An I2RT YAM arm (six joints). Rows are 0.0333 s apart.
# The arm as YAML. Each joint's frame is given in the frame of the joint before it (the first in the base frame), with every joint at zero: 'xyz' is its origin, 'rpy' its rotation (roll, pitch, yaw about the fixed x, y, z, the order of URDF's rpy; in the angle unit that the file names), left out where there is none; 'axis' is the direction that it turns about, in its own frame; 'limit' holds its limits. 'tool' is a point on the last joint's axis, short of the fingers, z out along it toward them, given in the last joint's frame.
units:
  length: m
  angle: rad
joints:
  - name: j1
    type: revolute
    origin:
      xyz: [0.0, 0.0, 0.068]
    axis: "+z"
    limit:
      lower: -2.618
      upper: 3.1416
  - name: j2
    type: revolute
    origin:
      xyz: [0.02, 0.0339, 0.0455]
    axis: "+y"
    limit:
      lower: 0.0
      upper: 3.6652
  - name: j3
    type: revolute
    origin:
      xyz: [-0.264, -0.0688, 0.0]
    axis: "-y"
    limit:
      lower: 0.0
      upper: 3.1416
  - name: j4
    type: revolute
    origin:
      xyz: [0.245, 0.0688, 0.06]
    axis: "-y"
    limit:
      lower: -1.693
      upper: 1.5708
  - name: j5
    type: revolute
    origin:
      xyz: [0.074, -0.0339, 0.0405]
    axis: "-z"
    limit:
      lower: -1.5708
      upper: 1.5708
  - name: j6
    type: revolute
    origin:
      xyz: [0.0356, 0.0, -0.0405]
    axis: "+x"
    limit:
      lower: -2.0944
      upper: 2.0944
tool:
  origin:
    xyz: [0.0, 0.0, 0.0]
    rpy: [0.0, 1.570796, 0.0]
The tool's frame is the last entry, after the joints.
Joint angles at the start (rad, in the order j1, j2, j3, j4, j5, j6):
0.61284, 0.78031, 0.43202, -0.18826, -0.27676, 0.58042
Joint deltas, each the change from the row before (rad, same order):
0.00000, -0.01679, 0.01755, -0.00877, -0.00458, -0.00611
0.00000, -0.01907, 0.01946, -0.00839, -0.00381, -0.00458
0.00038, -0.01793, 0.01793, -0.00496, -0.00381, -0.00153
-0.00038, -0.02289, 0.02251, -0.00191, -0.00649, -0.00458
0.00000, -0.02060, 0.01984, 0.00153, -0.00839, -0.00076
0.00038, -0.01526, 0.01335, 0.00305, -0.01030, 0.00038
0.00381, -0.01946, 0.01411, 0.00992, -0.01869, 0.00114
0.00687, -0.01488, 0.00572, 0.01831, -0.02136, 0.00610
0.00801, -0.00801, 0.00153, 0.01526, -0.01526, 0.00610
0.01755, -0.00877, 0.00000, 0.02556, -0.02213, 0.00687
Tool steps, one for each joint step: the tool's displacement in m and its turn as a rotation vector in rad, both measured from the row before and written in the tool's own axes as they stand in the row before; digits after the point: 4 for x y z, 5 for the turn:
-0.0044, 0.0047, -0.0046, -0.01725, -0.01810, -0.01315
-0.0050, 0.0053, -0.0053, -0.01887, -0.02227, -0.01300
-0.0049, 0.0051, -0.0051, -0.01944, -0.02269, -0.01044
-0.0065, 0.0067, -0.0066, -0.02754, -0.03190, -0.01696
-0.0060, 0.0063, -0.0060, -0.02850, -0.02943, -0.01315
-0.0041, 0.0047, -0.0043, -0.02509, -0.01978, -0.00937
-0.0046, 0.0065, -0.0051, -0.04070, -0.02261, -0.01379
-0.0027, 0.0053, -0.0032, -0.04295, -0.01534, -0.00873
-0.0011, 0.0036, -0.0014, -0.03158, -0.00642, -0.00445
-0.0007, 0.0054, -0.0010, -0.04960, -0.00400, -0.00925

